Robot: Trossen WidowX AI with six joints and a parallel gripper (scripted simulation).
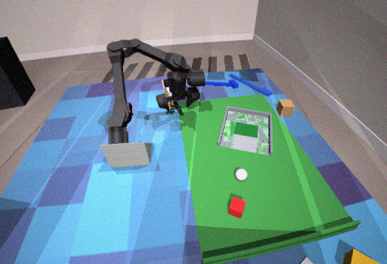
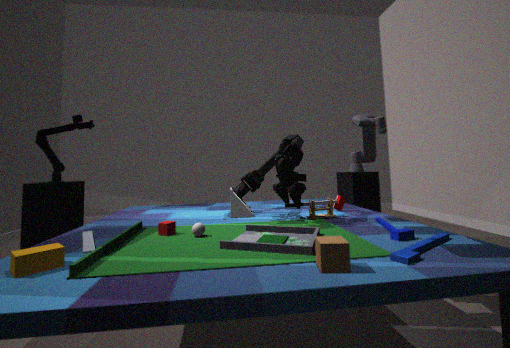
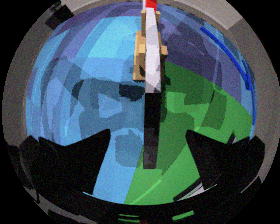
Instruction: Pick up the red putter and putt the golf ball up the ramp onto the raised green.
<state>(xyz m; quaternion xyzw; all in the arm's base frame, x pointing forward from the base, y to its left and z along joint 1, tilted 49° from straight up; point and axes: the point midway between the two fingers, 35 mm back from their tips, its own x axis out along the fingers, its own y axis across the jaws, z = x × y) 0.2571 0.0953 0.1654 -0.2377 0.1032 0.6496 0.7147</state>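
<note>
My gripper tip is 11 cm to the right of the red putter and 2 cm past it. The rest, counted from my gripper tip: white golf ball: 39 cm to the right, 14 cm ahead, 3 cm below; then wooden stand: 13 cm to the left, 2 cm below, 2 cm behind; then green mat: 27 cm to the right, 22 cm ahead, 5 cm below.
</note>
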